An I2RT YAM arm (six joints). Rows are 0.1 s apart.
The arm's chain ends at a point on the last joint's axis. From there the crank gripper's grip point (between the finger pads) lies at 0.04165 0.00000 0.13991 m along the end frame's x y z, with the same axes.
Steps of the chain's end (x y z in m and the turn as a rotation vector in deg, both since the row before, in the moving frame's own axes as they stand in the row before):
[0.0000 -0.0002 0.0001 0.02 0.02 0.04]
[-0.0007 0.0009 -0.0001 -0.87 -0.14 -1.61]
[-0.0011 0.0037 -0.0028 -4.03 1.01 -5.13]
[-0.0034 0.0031 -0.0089 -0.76 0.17 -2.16]
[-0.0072 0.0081 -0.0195 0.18 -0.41 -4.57]
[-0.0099 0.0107 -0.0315 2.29 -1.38 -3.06]
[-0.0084 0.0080 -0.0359 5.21 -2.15 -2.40]
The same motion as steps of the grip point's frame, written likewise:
[0.0000 -0.0002 0.0001 0.02 0.02 0.04]
[-0.0010 0.0019 0.0000 -0.87 -0.14 -1.61]
[0.0016 0.0097 -0.0038 -4.03 1.01 -5.13]
[-0.0030 0.0034 -0.0090 -0.76 0.17 -2.16]
[-0.0084 0.0044 -0.0192 0.18 -0.41 -4.57]
[-0.0135 0.0030 -0.0307 2.29 -1.38 -3.06]
[-0.0140 -0.0064 -0.0351 5.21 -2.15 -2.40]

